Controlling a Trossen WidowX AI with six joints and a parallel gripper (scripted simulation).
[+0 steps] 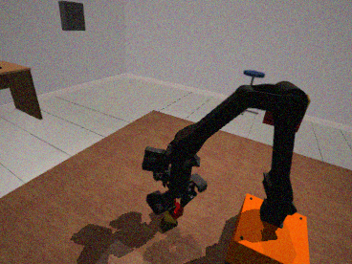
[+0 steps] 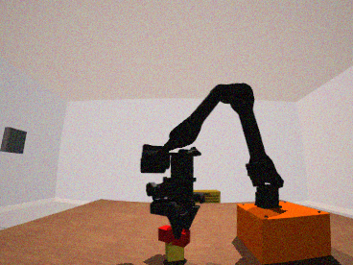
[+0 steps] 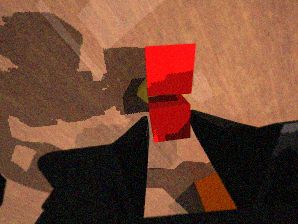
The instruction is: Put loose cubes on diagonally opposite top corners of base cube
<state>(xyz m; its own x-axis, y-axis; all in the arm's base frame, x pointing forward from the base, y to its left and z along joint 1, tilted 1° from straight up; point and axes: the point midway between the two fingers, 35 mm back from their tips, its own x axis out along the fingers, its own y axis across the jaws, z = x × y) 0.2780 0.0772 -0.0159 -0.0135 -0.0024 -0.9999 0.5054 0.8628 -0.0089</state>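
Right now the yellow base cube is 2 cm ahead of my gripper tip, 1 cm to the right of it and 4 cm below it.
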